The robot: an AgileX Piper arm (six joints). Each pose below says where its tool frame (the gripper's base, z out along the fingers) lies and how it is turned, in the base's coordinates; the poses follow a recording.
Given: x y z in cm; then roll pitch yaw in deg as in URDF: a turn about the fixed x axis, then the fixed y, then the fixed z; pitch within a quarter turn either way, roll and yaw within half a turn.
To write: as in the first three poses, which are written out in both.
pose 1, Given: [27.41 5.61 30.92 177.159 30.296 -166.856]
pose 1, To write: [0.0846 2.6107 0.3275 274.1 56.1 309.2]
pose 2, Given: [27.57 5.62 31.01 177.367 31.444 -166.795]
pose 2, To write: [0.0750 2.5911 0.3184 275.7 56.2 310.1]
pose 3, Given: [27.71 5.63 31.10 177.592 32.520 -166.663]
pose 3, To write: [0.0658 2.5726 0.3108 277.1 56.3 311.0]
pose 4, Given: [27.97 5.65 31.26 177.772 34.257 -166.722]
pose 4, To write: [0.0570 2.5426 0.3008 279.7 56.5 312.6]
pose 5, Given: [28.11 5.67 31.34 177.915 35.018 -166.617]
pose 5, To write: [0.0519 2.5295 0.2969 281.1 56.7 313.4]
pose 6, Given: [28.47 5.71 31.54 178.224 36.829 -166.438]
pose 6, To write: [0.0414 2.4982 0.2884 284.7 57.1 315.4]
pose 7, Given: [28.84 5.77 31.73 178.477 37.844 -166.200]
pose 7, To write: [0.0342 2.4806 0.2842 288.4 57.7 317.3]
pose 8, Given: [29.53 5.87 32.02 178.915 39.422 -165.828]
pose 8, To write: [0.0230 2.4533 0.2772 295.3 58.7 320.2]
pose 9, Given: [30.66 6.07 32.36 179.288 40.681 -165.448]
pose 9, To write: [0.0145 2.4315 0.2730 306.6 60.7 323.6]
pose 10, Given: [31.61 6.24 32.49 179.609 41.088 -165.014]
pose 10, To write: [0.0078 2.4244 0.2719 316.1 62.4 324.9]
